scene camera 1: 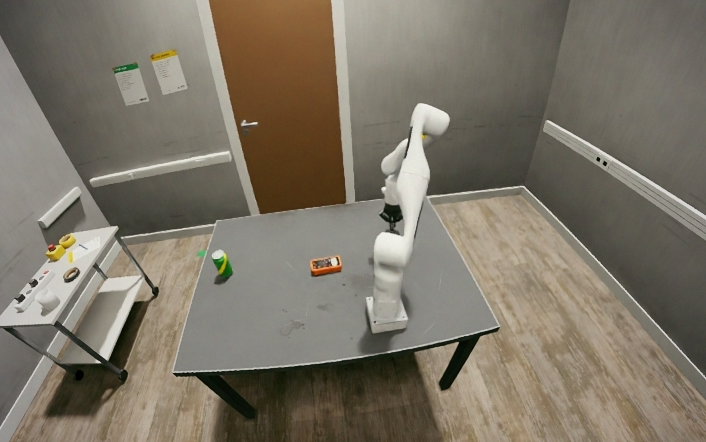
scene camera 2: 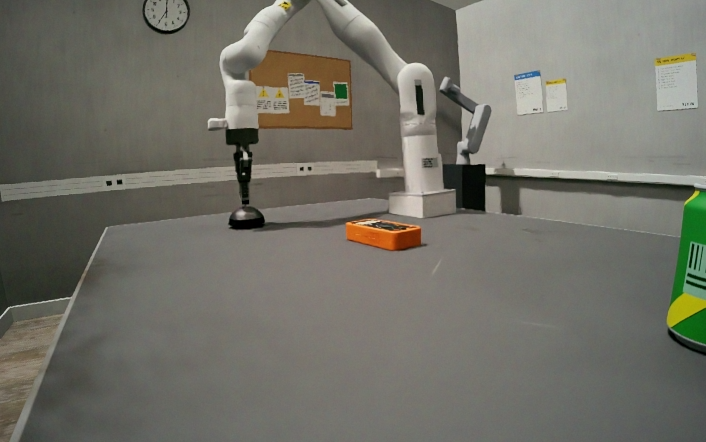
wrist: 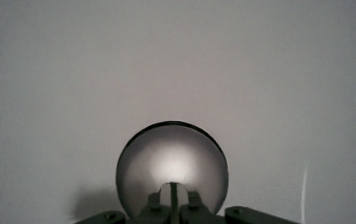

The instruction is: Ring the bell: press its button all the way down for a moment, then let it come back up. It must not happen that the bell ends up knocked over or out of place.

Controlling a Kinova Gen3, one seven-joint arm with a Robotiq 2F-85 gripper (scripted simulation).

In view: my gripper (scene camera 2: 244,199) and a bell (scene camera 2: 244,217).
The bell also shows in the wrist view (wrist: 171,152). My gripper is seen too in the wrist view (wrist: 173,200).
